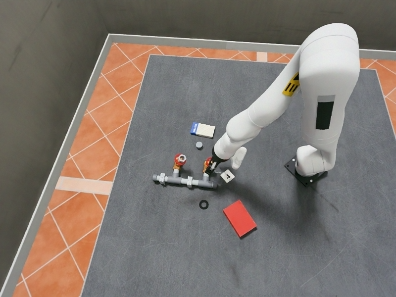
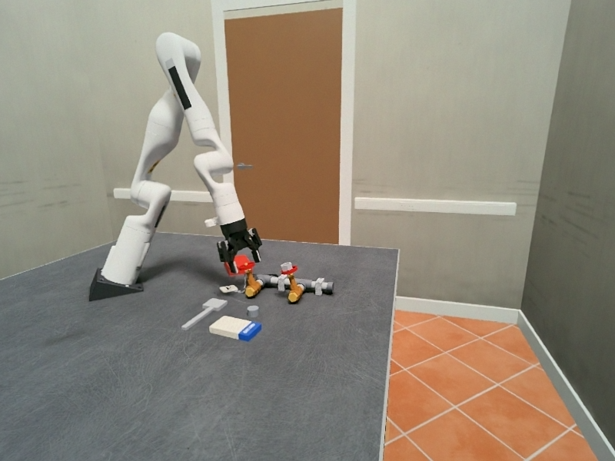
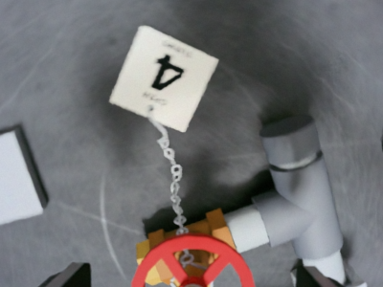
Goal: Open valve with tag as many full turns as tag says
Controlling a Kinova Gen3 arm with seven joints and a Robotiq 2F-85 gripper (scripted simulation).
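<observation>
Now: hand 7 cm past the white tag, 2 cm to the right of it and 9 cm above it. Round my hand: grey paddle: 6 cm behind, 13 cm to the right, 9 cm below; then blue box: 5 cm ahead, 21 cm to the right, 8 cm below; then red block: 12 cm behind, 20 cm to the left, 8 cm below.
</observation>
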